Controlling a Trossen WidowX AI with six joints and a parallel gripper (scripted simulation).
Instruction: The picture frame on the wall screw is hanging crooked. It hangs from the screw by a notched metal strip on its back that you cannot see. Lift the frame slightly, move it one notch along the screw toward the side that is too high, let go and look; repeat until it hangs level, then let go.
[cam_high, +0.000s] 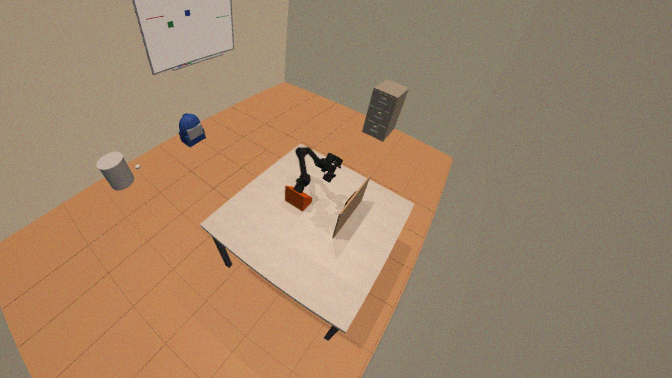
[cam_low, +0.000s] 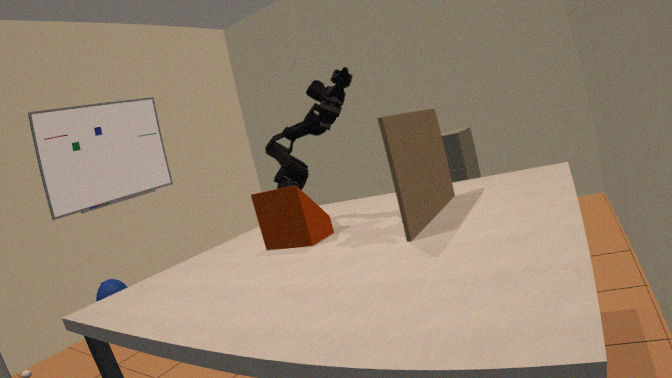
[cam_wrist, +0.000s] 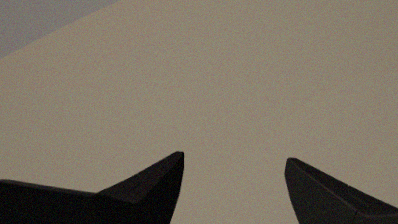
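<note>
My gripper tip is now 13 cm short of the picture frame, 8 cm to the right of it and 30 cm above it. Round my gripper tip: wall panel 14 cm ahead, 6 cm to the left, 31 cm below.
</note>
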